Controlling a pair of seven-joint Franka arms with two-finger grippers.
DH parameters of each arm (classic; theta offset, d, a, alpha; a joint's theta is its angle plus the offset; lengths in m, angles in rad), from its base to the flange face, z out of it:
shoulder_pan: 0 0.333 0 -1.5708
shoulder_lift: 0 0 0 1.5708
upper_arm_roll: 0 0.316 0.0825 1.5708
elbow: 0 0 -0.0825 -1.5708
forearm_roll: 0 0.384 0 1.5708
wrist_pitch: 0 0 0.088 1.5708
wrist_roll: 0 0.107 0 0
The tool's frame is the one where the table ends.
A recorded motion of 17 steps. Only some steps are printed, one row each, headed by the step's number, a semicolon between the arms.
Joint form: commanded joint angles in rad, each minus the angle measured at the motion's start. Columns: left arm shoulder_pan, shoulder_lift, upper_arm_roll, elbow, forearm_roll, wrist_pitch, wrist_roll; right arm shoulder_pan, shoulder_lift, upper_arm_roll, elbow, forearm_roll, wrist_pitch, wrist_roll.
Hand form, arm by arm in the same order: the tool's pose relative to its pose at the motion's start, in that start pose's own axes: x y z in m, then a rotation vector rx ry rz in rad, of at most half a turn. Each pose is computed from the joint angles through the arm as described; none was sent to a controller.
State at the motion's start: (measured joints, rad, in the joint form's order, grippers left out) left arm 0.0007 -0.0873 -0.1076 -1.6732 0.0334 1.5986 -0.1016; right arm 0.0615 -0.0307 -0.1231 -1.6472 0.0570 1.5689 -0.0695
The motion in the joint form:
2: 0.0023 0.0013 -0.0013 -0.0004 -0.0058 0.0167 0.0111; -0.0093 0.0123 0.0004 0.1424 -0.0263 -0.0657 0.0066
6: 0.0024 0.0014 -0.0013 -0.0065 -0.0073 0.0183 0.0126; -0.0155 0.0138 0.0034 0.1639 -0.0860 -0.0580 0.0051
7: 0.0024 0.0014 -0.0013 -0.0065 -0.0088 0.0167 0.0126; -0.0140 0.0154 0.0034 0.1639 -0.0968 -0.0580 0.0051
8: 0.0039 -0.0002 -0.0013 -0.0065 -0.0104 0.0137 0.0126; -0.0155 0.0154 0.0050 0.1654 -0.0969 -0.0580 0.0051
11: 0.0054 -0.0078 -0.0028 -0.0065 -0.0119 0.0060 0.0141; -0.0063 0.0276 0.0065 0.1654 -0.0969 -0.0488 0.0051
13: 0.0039 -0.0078 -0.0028 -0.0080 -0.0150 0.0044 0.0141; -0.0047 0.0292 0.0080 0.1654 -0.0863 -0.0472 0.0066
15: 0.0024 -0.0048 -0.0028 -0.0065 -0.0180 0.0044 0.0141; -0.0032 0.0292 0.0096 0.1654 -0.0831 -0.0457 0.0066
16: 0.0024 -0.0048 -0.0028 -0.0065 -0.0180 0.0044 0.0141; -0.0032 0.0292 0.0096 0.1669 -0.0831 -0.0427 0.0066
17: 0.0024 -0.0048 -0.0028 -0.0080 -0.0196 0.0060 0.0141; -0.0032 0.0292 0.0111 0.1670 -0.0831 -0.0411 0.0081
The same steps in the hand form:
2: 0.0021 0.0003 -0.0006 -0.0072 0.0143 0.0099; -0.0037 0.0036 -0.0545 -0.0320 0.0628 0.0108
6: 0.0021 0.0005 0.0022 -0.0083 0.0096 0.0115; -0.0038 0.0114 -0.0649 -0.0935 0.0864 0.0178
7: 0.0019 0.0006 0.0024 -0.0096 0.0079 0.0114; -0.0033 0.0119 -0.0641 -0.1043 0.0841 0.0175
8: 0.0012 0.0000 0.0018 -0.0109 0.0063 0.0098; -0.0033 0.0118 -0.0648 -0.1046 0.0855 0.0173
11: -0.0018 -0.0001 -0.0015 -0.0114 0.0061 0.0110; 0.0024 0.0062 -0.0589 -0.1059 0.0824 0.0063
13: -0.0021 0.0010 -0.0007 -0.0142 0.0028 0.0125; 0.0034 0.0033 -0.0580 -0.0955 0.0831 0.0037
15: -0.0013 0.0022 0.0001 -0.0174 0.0010 0.0140; 0.0037 0.0013 -0.0581 -0.0924 0.0847 0.0002
16: -0.0013 0.0022 0.0001 -0.0174 0.0010 0.0140; 0.0039 0.0012 -0.0590 -0.0927 0.0892 0.0000
17: -0.0012 0.0024 0.0007 -0.0190 0.0010 0.0139; 0.0041 0.0004 -0.0592 -0.0927 0.0910 0.0000

